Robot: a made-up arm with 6 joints.
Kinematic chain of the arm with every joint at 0, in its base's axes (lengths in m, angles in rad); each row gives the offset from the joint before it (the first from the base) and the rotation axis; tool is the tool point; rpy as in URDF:
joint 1: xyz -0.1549 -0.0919 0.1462 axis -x
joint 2: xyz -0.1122 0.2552 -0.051 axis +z
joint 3: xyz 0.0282 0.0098 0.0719 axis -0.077 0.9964 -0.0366
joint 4: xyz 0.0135 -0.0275 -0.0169 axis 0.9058 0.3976 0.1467
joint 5: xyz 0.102 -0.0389 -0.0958 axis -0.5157 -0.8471 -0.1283
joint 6: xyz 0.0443 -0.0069 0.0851 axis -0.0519 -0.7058 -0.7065
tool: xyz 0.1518 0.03 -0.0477 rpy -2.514 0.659 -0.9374
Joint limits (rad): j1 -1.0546..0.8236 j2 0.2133..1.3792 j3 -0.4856..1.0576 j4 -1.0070..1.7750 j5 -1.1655..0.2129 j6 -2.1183..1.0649
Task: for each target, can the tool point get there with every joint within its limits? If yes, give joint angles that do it. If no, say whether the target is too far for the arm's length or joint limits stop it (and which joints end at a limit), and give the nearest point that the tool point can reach.
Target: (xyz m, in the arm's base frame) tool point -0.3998 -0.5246 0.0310
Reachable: no: joint limits stop it (at a limit: joint 1, joint 2, joint 3, joint 5, joint 6) | nearest point -0.2318 -0.2880 -0.1587 | short by 0.347 m
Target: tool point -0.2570 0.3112 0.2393
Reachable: yes | joints -0.3681 0.5761 0.1665 0.8436 -0.4048 -1.4102
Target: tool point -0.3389 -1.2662 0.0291
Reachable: no: too far | nearest point -0.1956 -0.2924 -0.1365 | short by 0.998 m
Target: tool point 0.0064 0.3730 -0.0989
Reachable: yes | joints 0.1822 1.2781 0.5935 -0.7138 -0.8176 0.6799
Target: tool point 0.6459 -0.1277 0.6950
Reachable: no: too far | nearest point 0.1398 -0.0320 0.5104 | short by 0.547 m
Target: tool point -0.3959 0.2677 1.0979
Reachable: no: too far | nearest point -0.3304 0.2122 0.6906 | short by 0.416 m
